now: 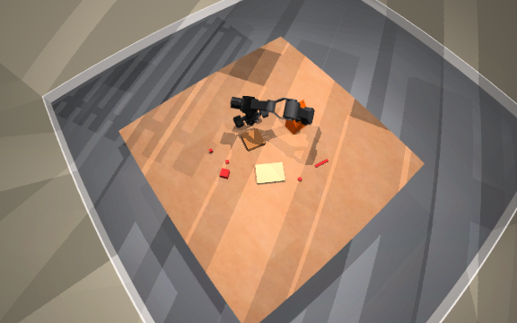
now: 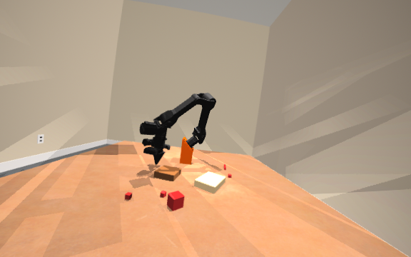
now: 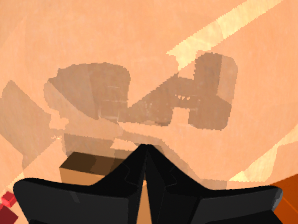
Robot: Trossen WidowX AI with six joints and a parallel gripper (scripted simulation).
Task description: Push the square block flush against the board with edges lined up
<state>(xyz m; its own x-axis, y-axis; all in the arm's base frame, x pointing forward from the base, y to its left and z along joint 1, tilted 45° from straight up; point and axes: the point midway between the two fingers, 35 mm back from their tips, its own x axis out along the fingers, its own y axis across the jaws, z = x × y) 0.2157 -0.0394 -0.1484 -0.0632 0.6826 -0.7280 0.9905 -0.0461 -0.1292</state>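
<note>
The brown square block lies 80 mm to the left of my gripper tip, 40 mm ahead of it and 20 mm below it. The rest, counted from my gripper tip: red stick 400 mm to the left, 210 mm behind, 30 mm below; then cream board 300 mm to the left, 70 mm ahead, 20 mm below.
</note>
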